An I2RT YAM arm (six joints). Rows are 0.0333 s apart.
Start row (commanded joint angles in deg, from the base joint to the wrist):
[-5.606, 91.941, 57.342, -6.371, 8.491, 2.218]
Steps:
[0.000, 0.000, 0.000, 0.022, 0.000, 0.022]
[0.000, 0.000, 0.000, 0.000, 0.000, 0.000]
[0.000, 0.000, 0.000, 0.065, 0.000, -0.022]
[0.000, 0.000, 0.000, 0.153, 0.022, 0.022]
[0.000, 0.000, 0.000, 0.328, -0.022, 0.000]
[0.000, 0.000, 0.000, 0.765, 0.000, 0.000]
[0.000, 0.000, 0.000, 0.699, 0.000, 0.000]
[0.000, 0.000, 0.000, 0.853, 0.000, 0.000]
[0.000, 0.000, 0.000, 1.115, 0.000, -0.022]
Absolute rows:
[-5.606, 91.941, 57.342, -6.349, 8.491, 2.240]
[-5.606, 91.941, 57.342, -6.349, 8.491, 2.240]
[-5.606, 91.941, 57.342, -6.284, 8.491, 2.218]
[-5.606, 91.941, 57.342, -6.131, 8.513, 2.240]
[-5.606, 91.941, 57.342, -5.803, 8.491, 2.240]
[-5.606, 91.941, 57.342, -5.038, 8.491, 2.240]
[-5.606, 91.941, 57.342, -4.339, 8.491, 2.240]
[-5.606, 91.941, 57.342, -3.486, 8.491, 2.240]
[-5.606, 91.941, 57.342, -2.371, 8.491, 2.218]

